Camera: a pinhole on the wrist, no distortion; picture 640 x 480 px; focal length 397.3 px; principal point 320.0 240.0 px. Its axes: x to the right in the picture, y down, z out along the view. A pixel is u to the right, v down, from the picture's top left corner.
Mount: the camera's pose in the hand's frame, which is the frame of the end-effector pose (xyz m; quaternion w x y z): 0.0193 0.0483 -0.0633 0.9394 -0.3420 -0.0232 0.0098
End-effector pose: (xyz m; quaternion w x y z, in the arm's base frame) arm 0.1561 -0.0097 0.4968 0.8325 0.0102 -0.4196 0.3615
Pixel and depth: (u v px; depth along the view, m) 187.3 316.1 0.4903
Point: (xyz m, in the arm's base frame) -0.3411 0.1284 0.4133
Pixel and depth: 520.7 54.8 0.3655
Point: -0.0990 0.1112 0.7979
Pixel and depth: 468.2 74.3 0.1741
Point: 0.0379 0.0758 0.5967
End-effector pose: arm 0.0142 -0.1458 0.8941 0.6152 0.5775 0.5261 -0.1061
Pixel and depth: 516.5 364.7 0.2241
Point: 0.2841 -0.0668 0.9377
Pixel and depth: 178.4 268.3 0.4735
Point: 0.3579 -0.3356 1.1906
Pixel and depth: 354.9 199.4 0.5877
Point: 0.5373 -0.3585 0.9965
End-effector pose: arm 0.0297 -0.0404 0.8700 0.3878 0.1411 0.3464 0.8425
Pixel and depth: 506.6 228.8 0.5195
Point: -0.1586 0.1306 1.3792
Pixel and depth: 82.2 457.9 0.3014
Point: -0.0277 -0.3135 1.1656
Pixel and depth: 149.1 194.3 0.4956
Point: 0.1729 -0.1859 1.3436
